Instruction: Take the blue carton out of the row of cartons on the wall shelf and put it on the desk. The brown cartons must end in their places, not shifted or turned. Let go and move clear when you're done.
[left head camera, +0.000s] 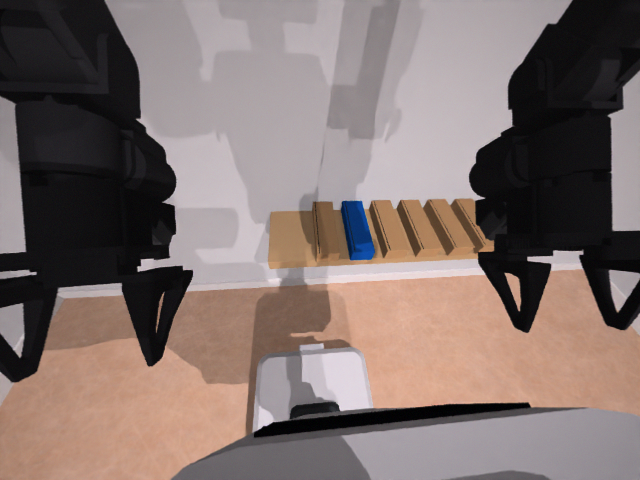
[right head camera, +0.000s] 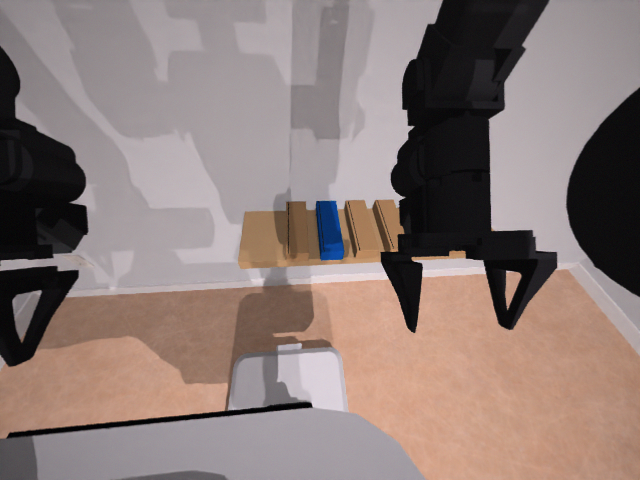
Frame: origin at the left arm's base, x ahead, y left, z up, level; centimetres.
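Seen in the pictures: left gripper, fingertip midpoint: (left head camera: 92, 370); right gripper, fingertip midpoint: (left head camera: 568, 329) (right head camera: 458, 329).
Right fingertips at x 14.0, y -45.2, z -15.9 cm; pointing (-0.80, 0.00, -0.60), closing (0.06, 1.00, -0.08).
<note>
A point is followed by its place in that frame.
The blue carton (left head camera: 357, 229) {x 64.1, y -40.9, z -61.5 cm} (right head camera: 329, 229) {x 64.1, y -41.2, z -61.4 cm} stands second from the left in the row on the wall shelf (left head camera: 289, 240) {x 64.0, y -14.1, z -67.2 cm} (right head camera: 259, 240) {x 64.0, y -13.4, z -67.1 cm}. One brown carton (left head camera: 327, 232) {x 63.1, y -28.9, z -61.5 cm} (right head camera: 298, 232) {x 63.0, y -29.1, z -61.5 cm} stands to its left, with a narrow gap. Another brown carton (left head camera: 390, 227) {x 64.7, y -54.5, z -61.4 cm} (right head camera: 361, 227) {x 64.7, y -54.2, z -61.5 cm} stands to its right, and several more follow. My left gripper (left head camera: 86, 369) {x 13.6, y -0.6, z -15.5 cm} is open and empty, left of the shelf in the picture; the right head view cuts it off. My right gripper (left head camera: 572, 327) {x 14.0, y -45.2, z -15.9 cm} (right head camera: 459, 328) {x 14.0, y -45.2, z -15.9 cm} is open and empty, and its arm hides the row's right end. The desk does not show in either view.
The wall (left head camera: 439, 155) {x 80.5, y -70.6, z -39.5 cm} (right head camera: 377, 170) {x 80.4, y -60.4, z -46.1 cm} rises behind the shelf, with arm shadows on it. The orange-brown floor (left head camera: 465, 351) {x 29.1, y -117.9, z -141.0 cm} (right head camera: 516, 387) {x 7.9, y -150.9, z -141.0 cm} lies below. A light rounded base part (left head camera: 341, 379) {x 18.4, y -35.5, z -115.0 cm} (right head camera: 317, 382) {x 17.3, y -35.6, z -114.9 cm} and a large grey body part (left head camera: 439, 444) (right head camera: 310, 444) are at the bottom.
</note>
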